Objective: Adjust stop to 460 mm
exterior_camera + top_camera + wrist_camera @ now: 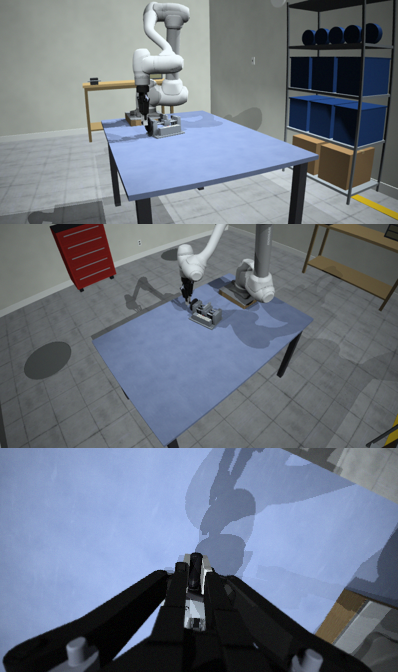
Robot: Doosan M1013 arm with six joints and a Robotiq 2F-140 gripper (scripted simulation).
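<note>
Now: the black handwheel 1 cm behind my hand, 2 cm to the left of it and 2 cm below it. From my hand the other things lie so: grey stop block (4 cm behind, 14 cm to the left, 2 cm below).
</note>
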